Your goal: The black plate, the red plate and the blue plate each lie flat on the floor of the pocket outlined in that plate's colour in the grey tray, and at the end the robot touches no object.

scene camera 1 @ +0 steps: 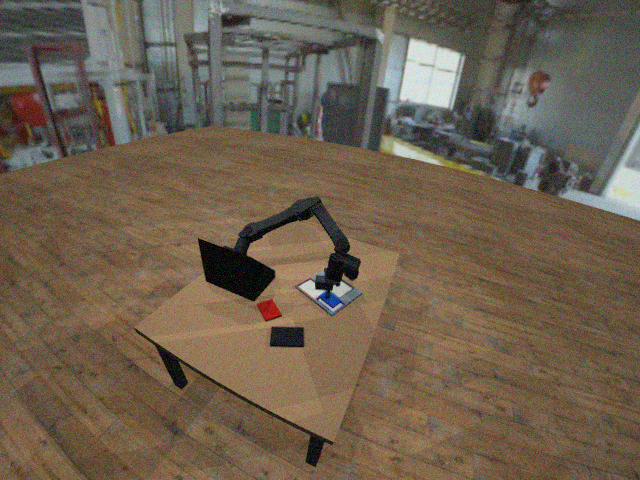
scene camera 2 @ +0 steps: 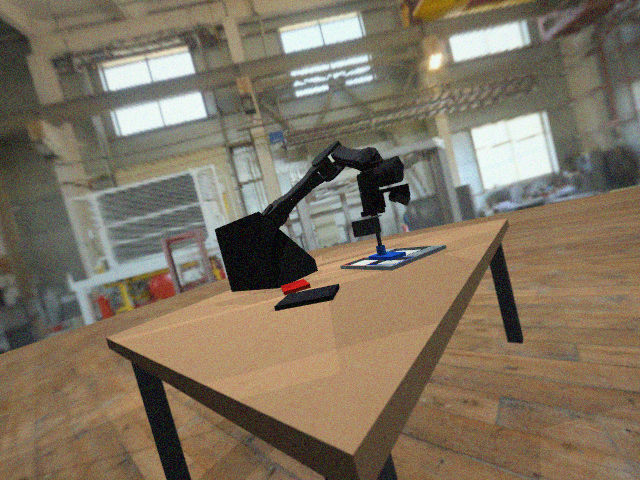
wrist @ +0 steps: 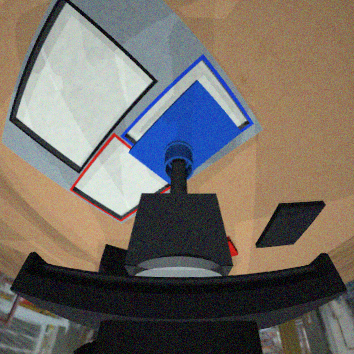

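Where they show: end effector, tool point: (scene camera 1: pixel 326 298) (scene camera 2: pixel 382 258) (wrist: pixel 178 149); arm's base, origin of the base link: (scene camera 1: pixel 238 254) (scene camera 2: pixel 261 238).
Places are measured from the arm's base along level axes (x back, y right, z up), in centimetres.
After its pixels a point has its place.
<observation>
My gripper (scene camera 1: pixel 327 295) (scene camera 2: pixel 381 250) (wrist: pixel 178 156), a suction cup, is shut on the blue plate (scene camera 1: pixel 332 299) {x -45.9, y -5.9, z -14.1 cm} (scene camera 2: pixel 395 255) {x -48.3, y -3.7, z -14.4 cm} (wrist: pixel 200 120) {x -47.0, y -5.6, z -14.2 cm} near one corner. The plate is roughly level at the grey tray (scene camera 1: pixel 354 293) {x -54.2, y -16.6, z -16.1 cm} (scene camera 2: pixel 434 250) {x -55.6, y -14.3, z -16.5 cm} (wrist: pixel 165 31) {x -52.4, y -11.0, z -16.1 cm}, over part of the blue-outlined pocket (wrist: pixel 164 95) {x -47.2, y -9.2, z -16.9 cm}. White floor shows along two sides of it in the wrist view; any gap beneath it is too small to tell. The black plate (scene camera 1: pixel 287 336) {x -35.4, y 20.4, z -16.2 cm} (scene camera 2: pixel 308 297) {x -37.2, y 22.2, z -16.2 cm} (wrist: pixel 291 224) {x -36.6, y 19.5, z -16.2 cm} and red plate (scene camera 1: pixel 269 310) {x -22.1, y 10.9, z -16.2 cm} (scene camera 2: pixel 295 286) {x -23.7, y 12.2, z -16.2 cm} (wrist: pixel 232 247) {x -25.7, y 13.3, z -16.2 cm} lie flat on the table, outside the tray.
In the wrist view, white floor shows in the black-outlined pocket (wrist: pixel 46 145) {x -36.7, y -21.7, z -16.4 cm} and the red-outlined pocket (wrist: pixel 94 161) {x -36.4, y -15.0, z -16.9 cm}. A large black block (scene camera 1: pixel 232 271) {x -2.0, y 8.1, z -3.4 cm} (scene camera 2: pixel 258 253) {x -6.6, y 8.2, z -4.8 cm} stands at the arm's base, near the red plate. The wooden table (scene camera 1: pixel 248 361) {x -26.9, y 36.7, z -17.2 cm} (scene camera 2: pixel 289 361) {x -51.3, y 43.2, z -17.2 cm} has its edge beyond the tray.
</observation>
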